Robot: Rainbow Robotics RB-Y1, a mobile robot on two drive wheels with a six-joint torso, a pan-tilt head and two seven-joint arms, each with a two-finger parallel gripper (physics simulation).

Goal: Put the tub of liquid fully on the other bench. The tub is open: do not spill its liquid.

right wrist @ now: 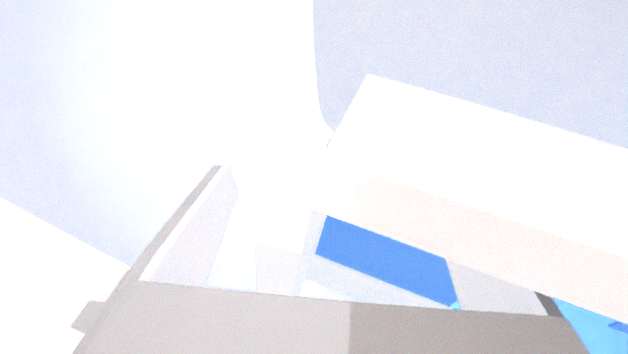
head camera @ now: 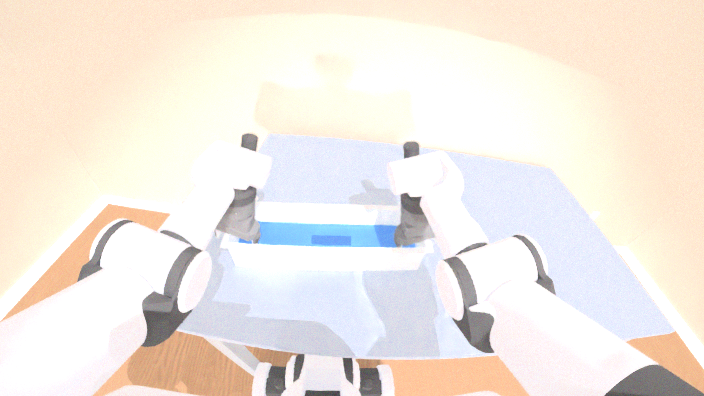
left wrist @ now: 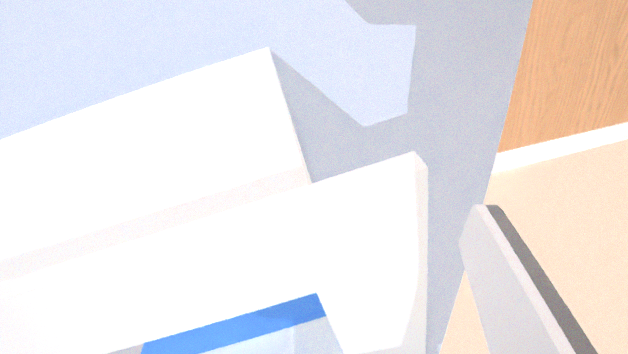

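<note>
A long white open tub [head camera: 325, 258] [left wrist: 200, 135] [right wrist: 475, 135] holding blue liquid [head camera: 285, 234] [left wrist: 235, 325] [right wrist: 382, 257] stands upright on a pale blue-grey bench [head camera: 525, 225] [left wrist: 450, 115] [right wrist: 450, 45]. The frames do not tell which of the two benches this is. My left gripper [head camera: 240, 235] is open at the tub's left end, with one finger outside the end rim in the left wrist view. My right gripper [head camera: 413, 236] is open at the tub's right end, with one finger outside; its other finger is mostly hidden by the tub wall. Neither gripper holds the tub.
The bench's near edge runs close in front of my torso, with a white leg [head camera: 235, 352] below it. Wooden floor [head camera: 175, 357] [left wrist: 575, 65] shows around the bench. A pale wall [head camera: 500, 90] stands behind it. The bench top extends farther to the right of the tub.
</note>
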